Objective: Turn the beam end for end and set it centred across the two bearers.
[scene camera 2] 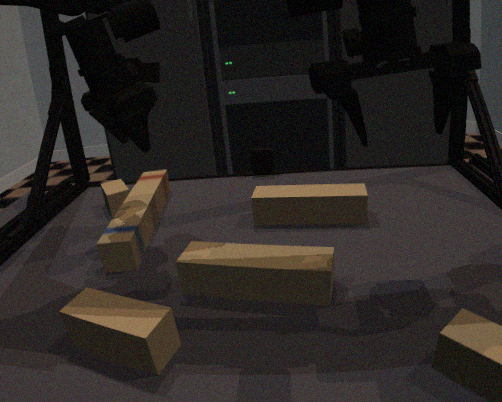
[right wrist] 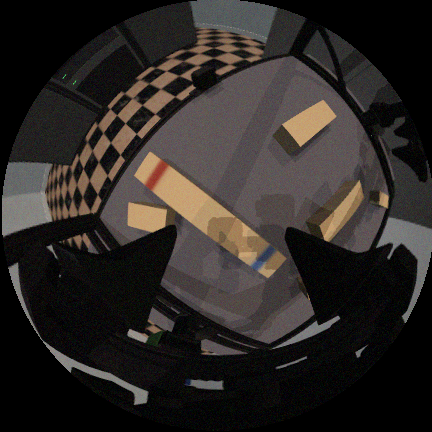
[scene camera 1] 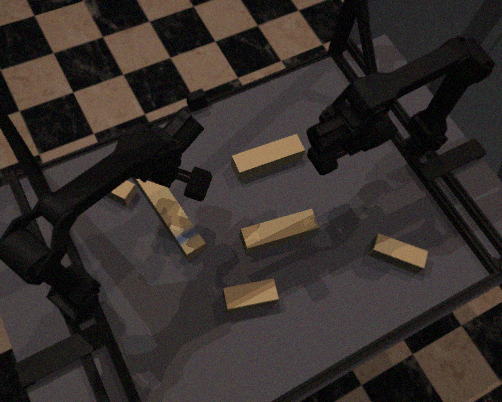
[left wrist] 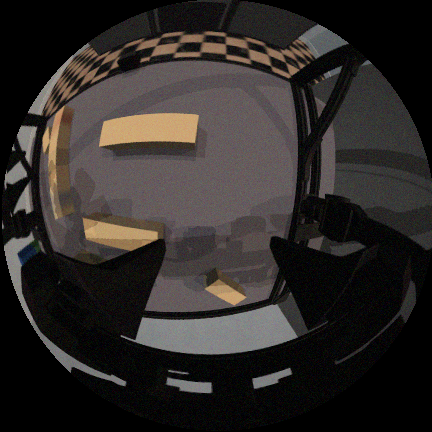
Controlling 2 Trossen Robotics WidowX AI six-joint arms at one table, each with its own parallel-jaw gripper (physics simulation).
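Places are measured from the left arm's base along level axes (x back, y right, z up), in metres.
Pixels of known places: left gripper, fingertip midpoint: (scene camera 2: 402,139) (scene camera 1: 345,159) (left wrist: 218,243); right gripper, fingertip midpoint: (scene camera 2: 135,146) (right wrist: 232,231) (scene camera 1: 170,180); left arm's base at its link origin: (right wrist: 365,119) (scene camera 1: 416,146) (left wrist: 308,205); right arm's base at its link origin: (right wrist: 186,320) (scene camera 1: 80,307) (left wrist: 36,216).
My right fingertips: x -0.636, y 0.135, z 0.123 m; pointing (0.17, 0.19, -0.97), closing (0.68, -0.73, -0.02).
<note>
Ahead of a thing's pixels: the offset from my right fingertips to its top centre.
The long wooden beam {dx -0.021, dy +0.014, dz -0.095 m} (scene camera 1: 165,206) (scene camera 2: 134,212) (left wrist: 59,165) (right wrist: 192,197) lies on the table left of the bearers in both scene views. Its blue band is at the nearer end and its red band at the far end, which the right arm hides in scene camera 1. The two bearers are wooden blocks lying roughly parallel: the far bearer {dx +0.266, dy +0.009, dz -0.095 m} (scene camera 1: 268,154) (scene camera 2: 310,207) (right wrist: 310,122) and the near bearer {dx +0.192, dy -0.179, dz -0.095 m} (scene camera 1: 279,229) (scene camera 2: 255,277) (right wrist: 341,210). My right gripper (scene camera 2: 136,145) (right wrist: 232,231) is open and empty above the beam. My left gripper (scene camera 2: 402,138) (left wrist: 218,243) is open and empty, raised right of the far bearer.
A small block {dx -0.103, dy +0.095, dz -0.098 m} (scene camera 1: 123,191) (scene camera 2: 115,196) (right wrist: 147,216) lies close beside the beam. Another block {dx +0.056, dy -0.284, dz -0.092 m} (scene camera 1: 251,294) (scene camera 2: 120,330) lies in front of the near bearer, and a third block {dx +0.419, dy -0.353, dz -0.098 m} (scene camera 1: 401,251) (scene camera 2: 475,345) (left wrist: 226,291) lies to the right. Dark frame rails border the table.
</note>
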